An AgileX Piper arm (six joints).
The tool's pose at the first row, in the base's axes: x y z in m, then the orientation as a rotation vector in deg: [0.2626 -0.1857 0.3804 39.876 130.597 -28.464]
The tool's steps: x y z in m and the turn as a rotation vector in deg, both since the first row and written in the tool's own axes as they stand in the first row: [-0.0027 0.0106 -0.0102 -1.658 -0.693 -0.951]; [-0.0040 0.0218 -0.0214 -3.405 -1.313 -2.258]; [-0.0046 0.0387 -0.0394 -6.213 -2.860 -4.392]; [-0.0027 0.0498 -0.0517 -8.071 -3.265 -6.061]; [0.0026 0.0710 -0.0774 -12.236 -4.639 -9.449]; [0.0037 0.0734 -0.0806 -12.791 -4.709 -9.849]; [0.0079 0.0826 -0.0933 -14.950 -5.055 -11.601]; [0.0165 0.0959 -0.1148 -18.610 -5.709 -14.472]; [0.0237 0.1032 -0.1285 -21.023 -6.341 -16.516]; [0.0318 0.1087 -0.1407 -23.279 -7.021 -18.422]
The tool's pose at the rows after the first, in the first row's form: [0.2655 -0.1730 0.3877 37.732 130.533 -27.140]; [0.2674 -0.1588 0.3947 35.182 130.665 -25.861]; [0.2689 -0.1364 0.4049 30.857 130.285 -23.958]; [0.2682 -0.1206 0.4103 27.944 130.655 -22.659]; [0.2647 -0.0888 0.4210 21.655 130.720 -19.699]; [0.2639 -0.0849 0.4221 20.913 130.798 -19.252]; [0.2604 -0.0697 0.4264 17.786 131.062 -17.616]; [0.2523 -0.0451 0.4331 12.578 131.265 -14.812]; [0.2453 -0.0298 0.4363 8.923 131.155 -13.080]; [0.2375 -0.0164 0.4381 5.495 130.890 -11.482]
